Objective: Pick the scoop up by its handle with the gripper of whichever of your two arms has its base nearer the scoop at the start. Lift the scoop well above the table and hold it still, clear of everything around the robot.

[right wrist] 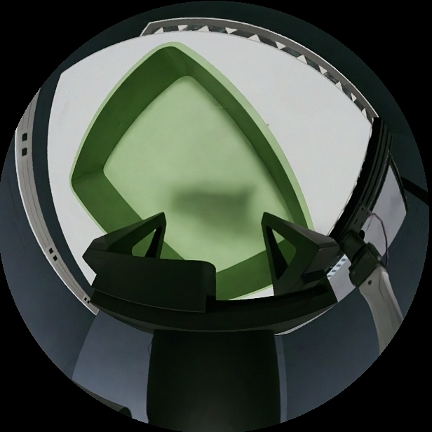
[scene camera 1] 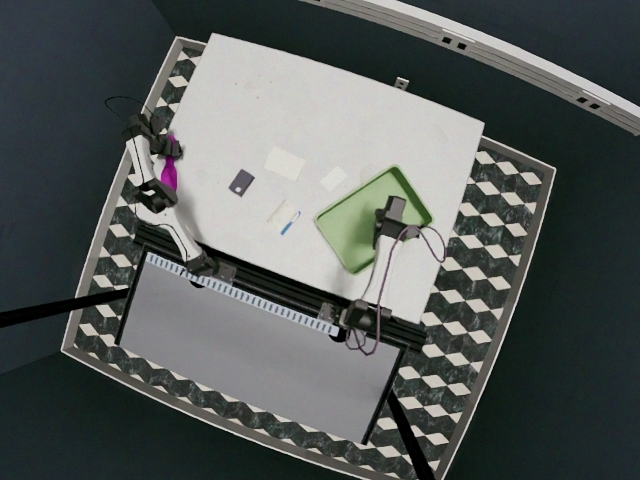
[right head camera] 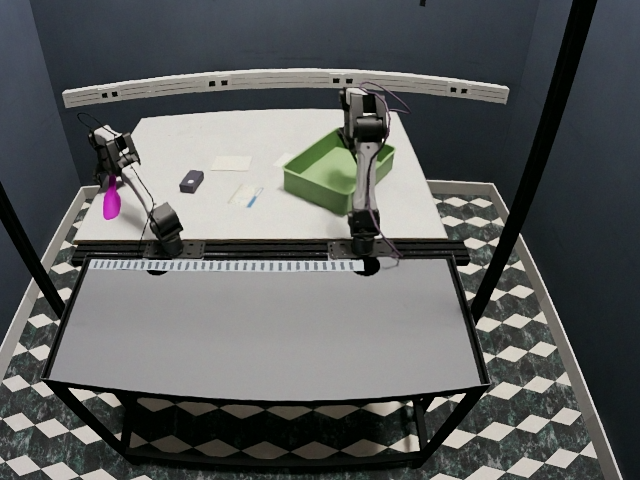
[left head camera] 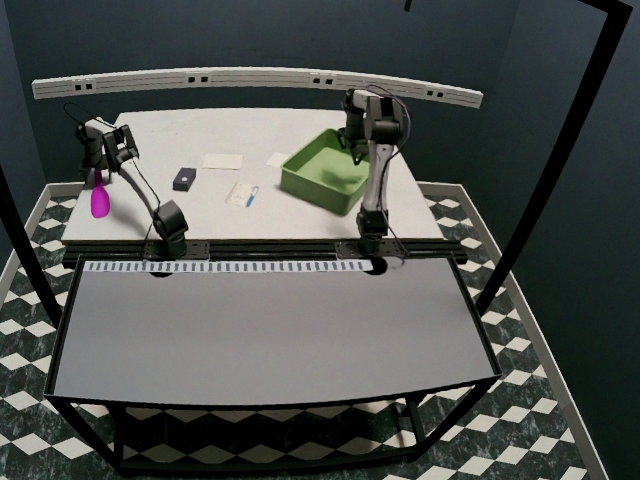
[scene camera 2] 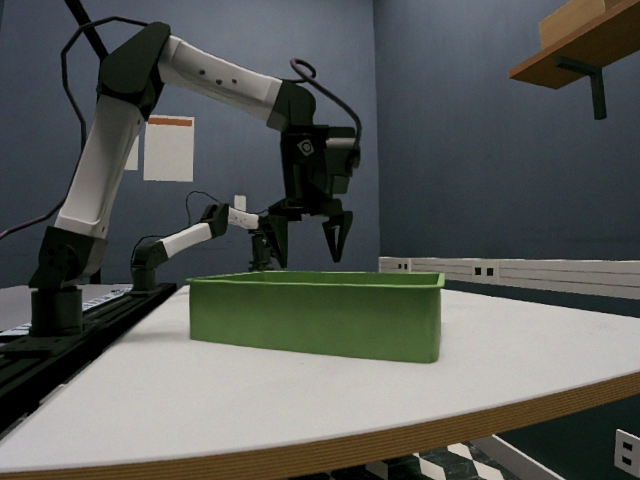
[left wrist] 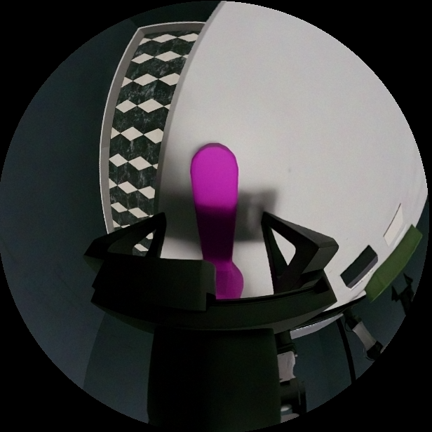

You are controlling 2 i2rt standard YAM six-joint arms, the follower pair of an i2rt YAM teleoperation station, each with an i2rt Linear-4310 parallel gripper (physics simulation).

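Pixels of known places: left gripper, fingertip midpoint: (scene camera 1: 171, 151) (right head camera: 112, 185) (left head camera: 98, 181); right gripper, fingertip midpoint: (right head camera: 352, 156) (left head camera: 350, 157) (scene camera 2: 311, 265); left arm's base at its link origin: (scene camera 1: 213, 267) (right head camera: 174, 251) (left head camera: 176, 252) (scene camera 2: 144, 293); right arm's base at its link origin: (right head camera: 361, 250) (left head camera: 367, 250) (scene camera 2: 57, 339).
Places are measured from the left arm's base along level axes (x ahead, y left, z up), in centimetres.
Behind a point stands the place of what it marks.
The magenta scoop (left head camera: 99, 202) @[x 23.4, y 31.7, z 0.7 cm] (right head camera: 111, 201) @[x 24.7, y 31.5, z 1.2 cm] (scene camera 1: 169, 178) @[x 27.8, y 31.2, z 1.5 cm] (left wrist: 215, 172) lies on the white table (left head camera: 165, 131) @[x 76.2, y 15.2, z -1.7 cm] (scene camera 1: 310, 103) @[x 78.6, y -12.9, z -1.7 cm] near its left edge, bowl toward the robot's side, handle pointing away. My left gripper (left head camera: 96, 178) @[x 39.1, y 37.1, z -1.5 cm] (left wrist: 213, 217) is open above the scoop; in the left wrist view the handle runs between its spread fingers, touching neither. The gripper hides part of the handle in the head views and part of the bowl in the left wrist view. My right gripper (scene camera 2: 310, 262) @[x 36.9, y -57.2, z 9.7 cm] (right wrist: 213, 217) is open and empty above the green bin. The scoop does not show in scene camera 2.
The green bin (left head camera: 310, 187) @[x 25.4, y -42.3, z 4.3 cm] (scene camera 1: 336, 242) @[x 27.1, y -43.5, z -1.4 cm] (scene camera 2: 315, 320) @[x 35.0, y -66.3, z 2.8 cm] stands on the right part of the table. A small dark box (left head camera: 184, 179) @[x 32.9, y 0.7, z 2.5 cm] (scene camera 1: 241, 182) @[x 36.3, y 0.6, z 1.9 cm], pale cards (left head camera: 222, 161) @[x 49.5, y -12.3, z -1.1 cm] and a blue-marked item (left head camera: 252, 196) @[x 27.9, y -23.5, z -1.5 cm] lie in the middle. A wall shelf (scene camera 2: 573, 49) shows in scene camera 2.
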